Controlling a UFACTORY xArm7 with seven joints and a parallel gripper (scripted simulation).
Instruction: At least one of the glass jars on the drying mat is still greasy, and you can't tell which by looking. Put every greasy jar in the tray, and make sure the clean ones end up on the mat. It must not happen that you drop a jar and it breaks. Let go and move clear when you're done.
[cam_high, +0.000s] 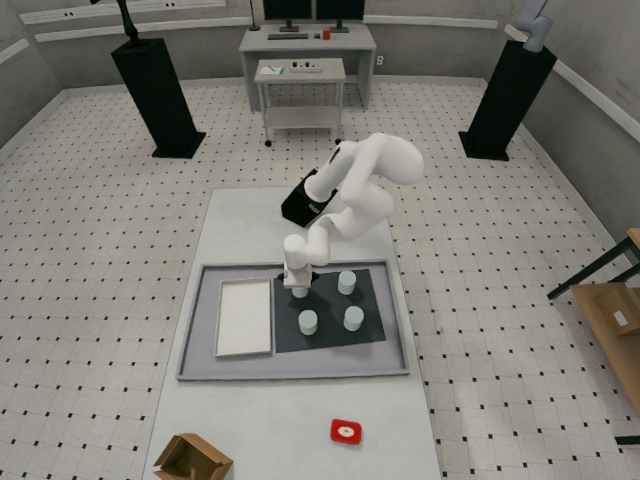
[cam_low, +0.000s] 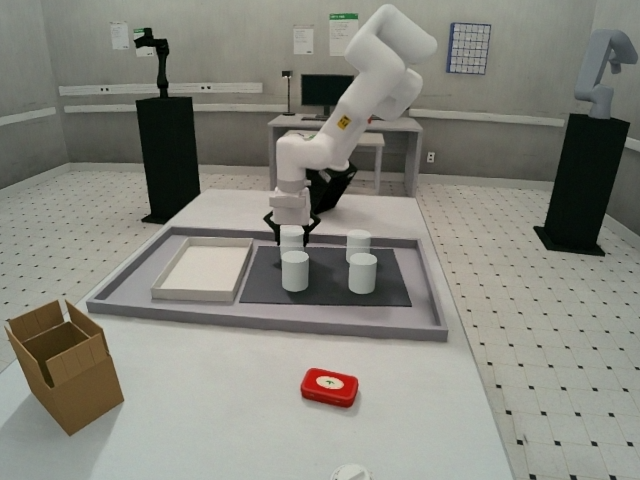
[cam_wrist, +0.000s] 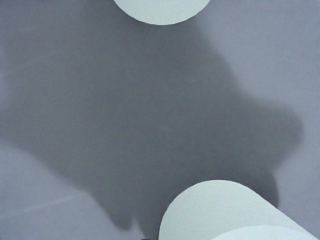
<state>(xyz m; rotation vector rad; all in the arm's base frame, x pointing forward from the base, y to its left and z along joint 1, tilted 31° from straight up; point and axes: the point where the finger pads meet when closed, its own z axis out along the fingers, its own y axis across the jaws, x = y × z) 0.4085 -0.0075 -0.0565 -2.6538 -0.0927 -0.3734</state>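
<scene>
The white tray lies 20 cm to the right of my hand, 13 cm ahead of it and 5 cm below it. From my hand the other things lie so: cardboard box 62 cm ahead, 22 cm to the right, 1 cm above; red tin 50 cm ahead, 21 cm to the left, 4 cm below; dark drying mat 11 cm to the left, 6 cm below, 6 cm ahead.
</scene>
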